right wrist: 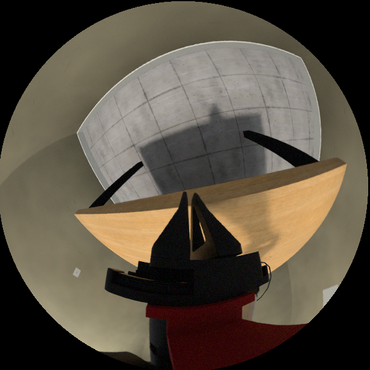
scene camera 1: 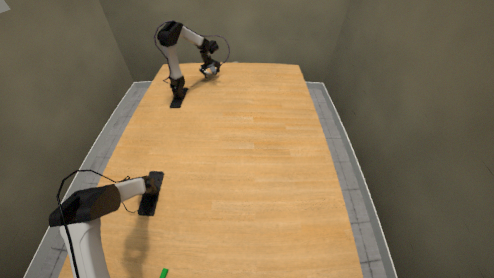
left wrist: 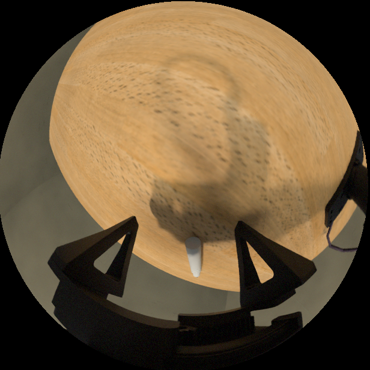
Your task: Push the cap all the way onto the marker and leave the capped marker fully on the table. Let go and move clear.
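Seen in the pictures: left gripper, between the fingertips: (scene camera 1: 212,75); left arm's base, origin of its link: (scene camera 1: 179,97); right arm's base, origin of its link: (scene camera 1: 151,192).
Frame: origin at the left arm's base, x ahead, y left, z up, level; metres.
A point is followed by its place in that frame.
Note:
The green cap (scene camera 1: 164,273) {x 0.180, y -0.919, z 0.018 m} shows in part at the bottom edge of the scene view, on the table (scene camera 1: 250,175) {x 0.458, y -0.517, z 0.000 m}. It does not show in the right wrist view, where the gripper hides part of the table. My right gripper (right wrist: 188,195) has its fingers drawn together over the table near its edge, with a thin gap and nothing visible between them. The white marker (left wrist: 194,257) shows over the table near its far edge in the left wrist view, grey end toward the camera; its exact tilt is unclear. My left gripper (left wrist: 186,225) (scene camera 1: 212,73) {x 0.180, y 0.236, z 0.014 m} is open, with the marker appearing between its spread fingers.
The far arm's base (scene camera 1: 178,99) {x 0.008, y -0.034, z 0.015 m} and the near arm's base (scene camera 1: 151,195) {x 0.063, y -0.651, z 0.032 m} stand along the table's left side in the scene view. The near arm (scene camera 1: 87,205) {x 0.135, y -0.819, z 0.397 m} reaches over the lower left. Beyond the table edge, the right wrist view shows the tiled floor (right wrist: 175,80) below.

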